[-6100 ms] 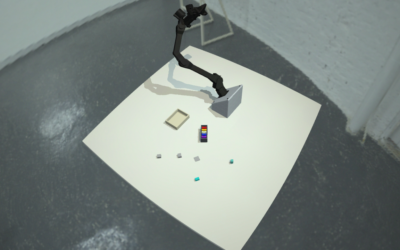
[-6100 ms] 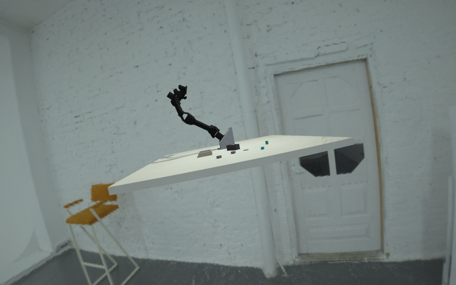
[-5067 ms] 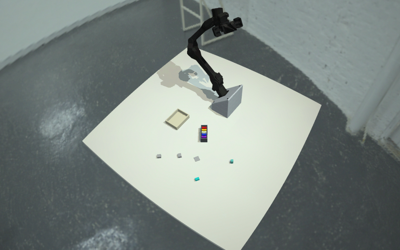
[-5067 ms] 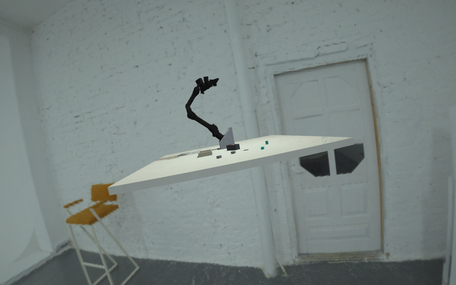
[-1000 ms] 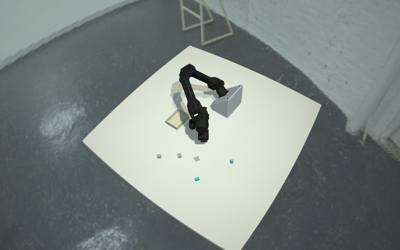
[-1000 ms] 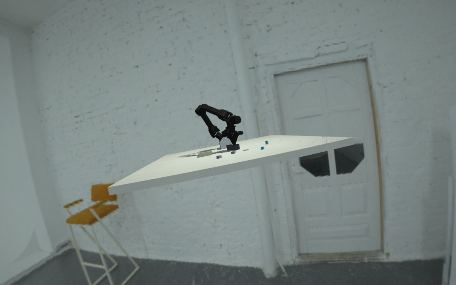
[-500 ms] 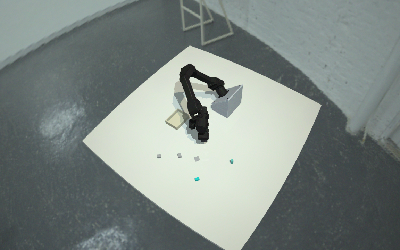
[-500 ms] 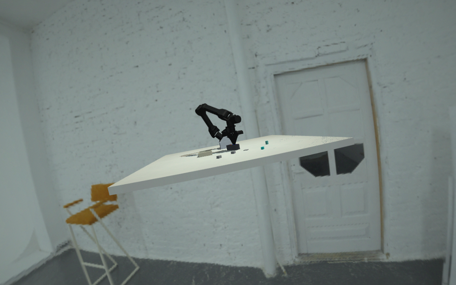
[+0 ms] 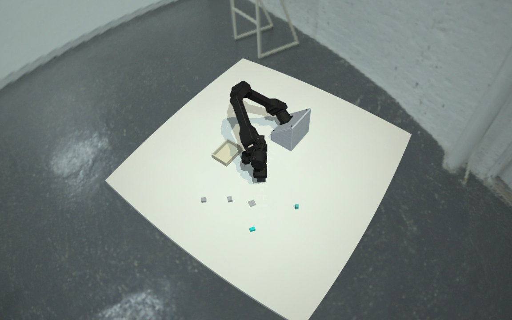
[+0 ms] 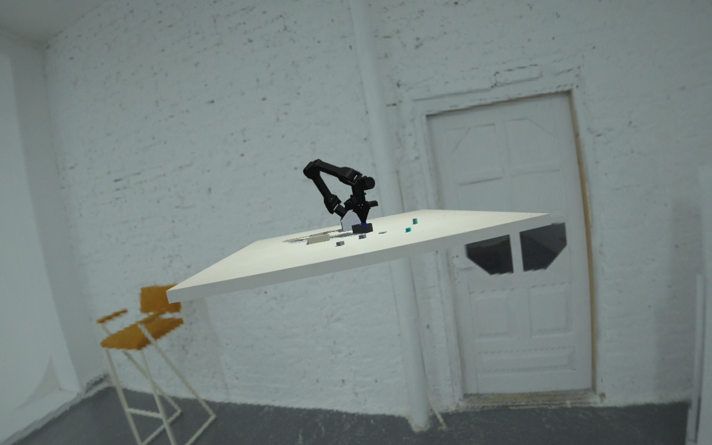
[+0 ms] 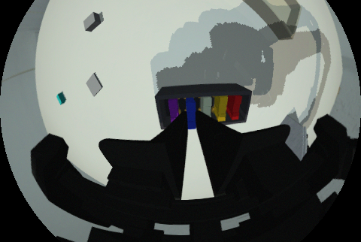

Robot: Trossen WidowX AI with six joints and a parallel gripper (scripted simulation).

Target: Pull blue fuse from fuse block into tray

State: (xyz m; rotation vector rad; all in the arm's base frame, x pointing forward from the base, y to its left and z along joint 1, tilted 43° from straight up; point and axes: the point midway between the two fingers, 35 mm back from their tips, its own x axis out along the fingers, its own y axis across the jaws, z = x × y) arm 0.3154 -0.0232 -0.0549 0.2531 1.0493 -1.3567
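Right now the tray is 40 mm behind my gripper tip, 230 mm to the right of it and 40 mm below it. Round my gripper tip: blue fuse: 10 mm below.
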